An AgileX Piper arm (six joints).
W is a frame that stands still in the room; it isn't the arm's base.
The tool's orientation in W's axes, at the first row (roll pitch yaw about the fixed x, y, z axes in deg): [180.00, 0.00, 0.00]
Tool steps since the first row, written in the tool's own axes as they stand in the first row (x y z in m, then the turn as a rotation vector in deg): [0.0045, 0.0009, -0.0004, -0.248, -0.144, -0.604]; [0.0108, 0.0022, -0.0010, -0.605, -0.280, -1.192]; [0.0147, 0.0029, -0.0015, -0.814, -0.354, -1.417]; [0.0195, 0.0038, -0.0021, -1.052, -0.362, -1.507]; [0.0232, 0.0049, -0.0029, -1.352, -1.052, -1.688]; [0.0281, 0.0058, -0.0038, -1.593, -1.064, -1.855]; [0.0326, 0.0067, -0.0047, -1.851, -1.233, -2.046]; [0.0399, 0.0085, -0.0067, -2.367, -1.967, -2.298]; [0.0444, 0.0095, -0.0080, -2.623, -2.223, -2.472]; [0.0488, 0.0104, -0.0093, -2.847, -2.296, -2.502]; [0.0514, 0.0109, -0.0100, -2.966, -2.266, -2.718]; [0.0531, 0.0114, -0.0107, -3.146, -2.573, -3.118]
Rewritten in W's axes. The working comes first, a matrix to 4 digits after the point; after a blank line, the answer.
The tool's axes in the first row as the columns of a matrix, in W's axes (used below as rounded here):
[1.0000, 0.0000, 0.0000]
[0.0000, -1.0000, 0.0000]
[0.0000, 0.0000, -1.0000]

[0.0045, -0.0009, 0.0004, -0.248, 0.144, 0.604]; [0.0108, -0.0022, 0.0010, -0.605, 0.280, 1.192]; [0.0147, -0.0029, 0.0015, -0.814, 0.354, 1.417]; [0.0195, -0.0038, 0.0021, -1.052, 0.362, 1.507]; [0.0232, -0.0049, 0.0029, -1.352, 1.052, 1.688]; [0.0281, -0.0058, 0.0038, -1.593, 1.064, 1.855]; [0.0326, -0.0067, 0.0047, -1.851, 1.233, 2.046]; [0.0399, -0.0085, 0.0067, -2.367, 1.967, 2.298]; [0.0444, -0.0095, 0.0080, -2.623, 2.223, 2.472]; [0.0488, -0.0104, 0.0093, -2.847, 2.296, 2.502]; [0.0514, -0.0109, 0.0100, -2.966, 2.266, 2.718]; [0.0531, -0.0114, 0.0107, -3.146, 2.573, 3.118]
